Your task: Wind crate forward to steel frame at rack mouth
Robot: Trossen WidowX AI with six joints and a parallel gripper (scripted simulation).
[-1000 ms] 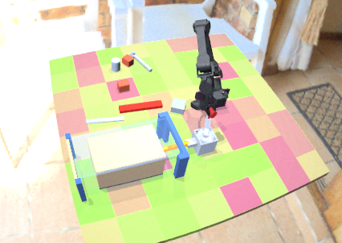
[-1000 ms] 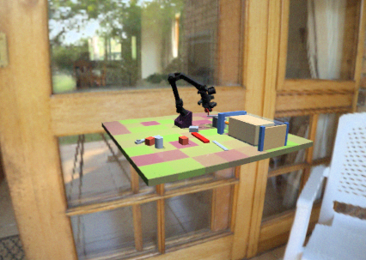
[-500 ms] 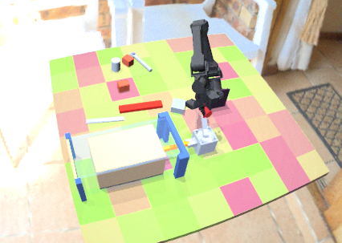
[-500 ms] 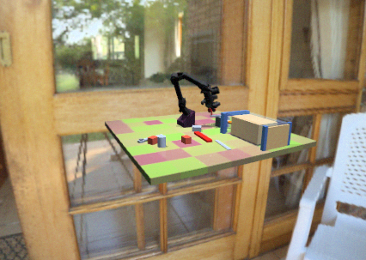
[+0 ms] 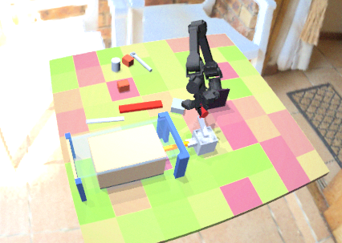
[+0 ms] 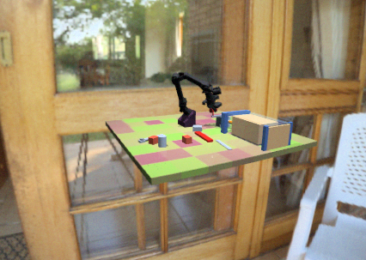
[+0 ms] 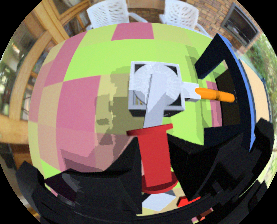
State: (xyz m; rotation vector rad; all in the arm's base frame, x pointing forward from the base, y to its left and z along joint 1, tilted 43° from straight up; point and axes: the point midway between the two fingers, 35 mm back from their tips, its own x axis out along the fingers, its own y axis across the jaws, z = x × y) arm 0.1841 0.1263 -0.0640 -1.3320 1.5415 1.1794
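My gripper tip is 3 cm above the winch handle, 2 cm to the right of it and 1 cm short of it. The rest, counted from my gripper tip: grey block: 19 cm to the right, 11 cm below, 2 cm ahead; then grey winch: 10 cm below, 7 cm to the left, 1 cm ahead; then red grip: 2 cm to the right.
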